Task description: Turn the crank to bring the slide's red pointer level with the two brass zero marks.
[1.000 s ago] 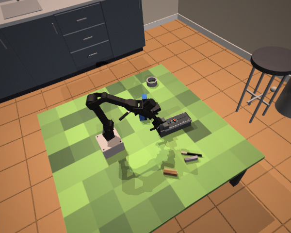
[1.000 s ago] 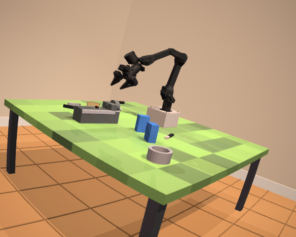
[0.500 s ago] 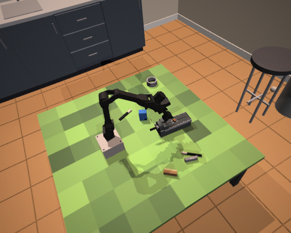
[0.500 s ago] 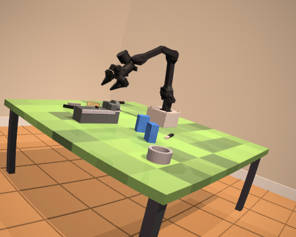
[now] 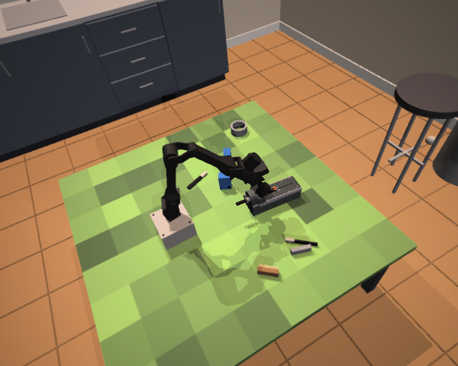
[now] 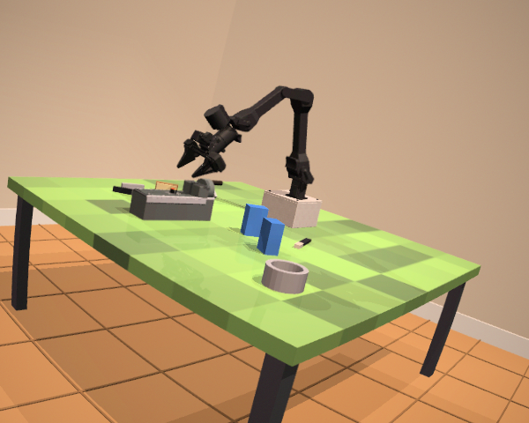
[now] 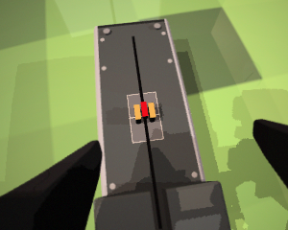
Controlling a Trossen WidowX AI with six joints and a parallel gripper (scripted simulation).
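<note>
The crank handle is 14 cm behind my gripper tip, 3 cm to the left of it and 3 cm below it. Also, from my gripper tip: grey bar (28 cm to the right, 13 cm below, 7 cm behind); then wooden block (26 cm to the right, 25 cm behind, 12 cm below); then red pointer (6 cm below, 4 cm ahead).
</note>
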